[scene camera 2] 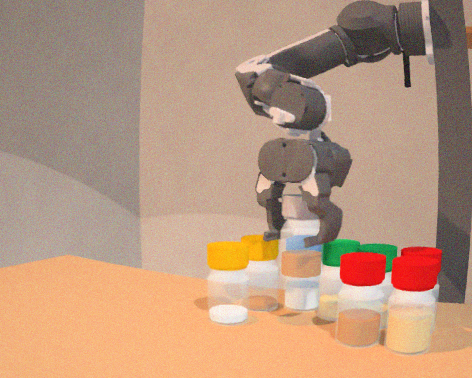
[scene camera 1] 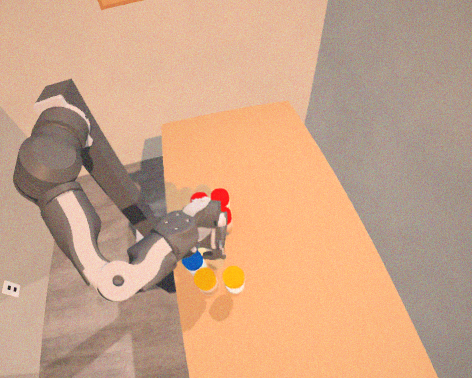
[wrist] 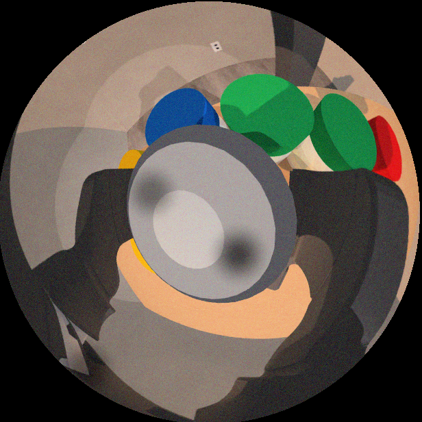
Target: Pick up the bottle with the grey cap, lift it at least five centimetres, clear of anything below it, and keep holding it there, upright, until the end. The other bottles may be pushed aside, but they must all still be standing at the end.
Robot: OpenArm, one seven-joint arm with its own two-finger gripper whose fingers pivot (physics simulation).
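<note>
The bottle with the grey cap [scene camera 2: 295,206] [wrist: 200,220] is held upright above the table, between the fingers of my gripper [scene camera 1: 218,237] [scene camera 2: 294,235] [wrist: 221,222]. The gripper is shut on it at the cap. Brown contents show low in the held bottle in the second scene view, and there is a gap between its base and the table. The bottle with the blue cap [scene camera 1: 192,260] [wrist: 177,117] stands behind it in the second scene view, partly seen through it. In the first scene view my gripper hides most of the held bottle.
Two yellow-capped bottles [scene camera 1: 205,279] [scene camera 1: 233,276] [scene camera 2: 228,256] [scene camera 2: 259,247] stand on one side. Two green-capped bottles [scene camera 2: 341,252] [scene camera 2: 378,256] [wrist: 267,115] [wrist: 345,132] and three red-capped bottles [scene camera 1: 220,196] [scene camera 2: 362,270] [scene camera 2: 414,272] stand on the other side of the table [scene camera 1: 280,200].
</note>
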